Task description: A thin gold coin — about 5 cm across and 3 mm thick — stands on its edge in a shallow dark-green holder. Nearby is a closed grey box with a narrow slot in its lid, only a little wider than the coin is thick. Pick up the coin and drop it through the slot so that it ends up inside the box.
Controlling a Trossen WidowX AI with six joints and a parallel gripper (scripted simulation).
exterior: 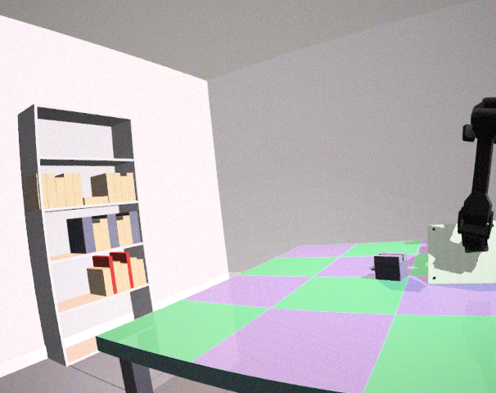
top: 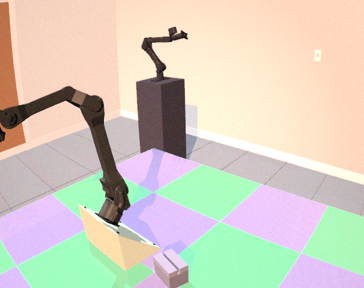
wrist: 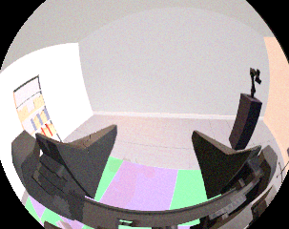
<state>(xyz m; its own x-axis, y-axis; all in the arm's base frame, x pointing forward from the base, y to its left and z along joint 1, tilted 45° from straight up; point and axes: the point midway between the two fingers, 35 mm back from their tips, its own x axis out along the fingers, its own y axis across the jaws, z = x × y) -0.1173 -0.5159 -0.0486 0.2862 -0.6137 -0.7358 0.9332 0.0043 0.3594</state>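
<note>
Now: the gold coin 420 mm ahead of my gripper tip, 400 mm below it and 310 mm to the left of it.
</note>
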